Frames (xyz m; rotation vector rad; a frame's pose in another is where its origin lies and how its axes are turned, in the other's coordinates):
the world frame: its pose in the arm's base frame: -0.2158 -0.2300 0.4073 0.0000 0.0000 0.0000
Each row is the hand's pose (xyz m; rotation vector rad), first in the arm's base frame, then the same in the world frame.
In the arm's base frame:
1: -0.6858 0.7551 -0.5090 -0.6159 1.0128 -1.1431
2: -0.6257 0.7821 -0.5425 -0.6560 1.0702 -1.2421
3: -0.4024 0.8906 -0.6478 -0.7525 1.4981 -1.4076
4: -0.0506 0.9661 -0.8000 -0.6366 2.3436 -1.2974
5: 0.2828 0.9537 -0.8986 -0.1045 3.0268 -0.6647
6: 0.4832 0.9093 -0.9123 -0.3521 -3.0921 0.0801
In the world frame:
1: -0.4700 0.9851 -0.9163 -0.6159 1.0128 -1.1431
2: -0.4099 1.0121 -0.9498 -0.6560 1.0702 -1.2421
3: -0.1866 1.1206 -1.0551 -0.7525 1.4981 -1.4076
4: 0.1652 1.1961 -1.2073 -0.6366 2.3436 -1.2974
5: 0.4986 1.1837 -1.3059 -0.1045 3.0268 -0.6647
6: 0.6990 1.1393 -1.3196 -0.3521 -3.0921 0.0801

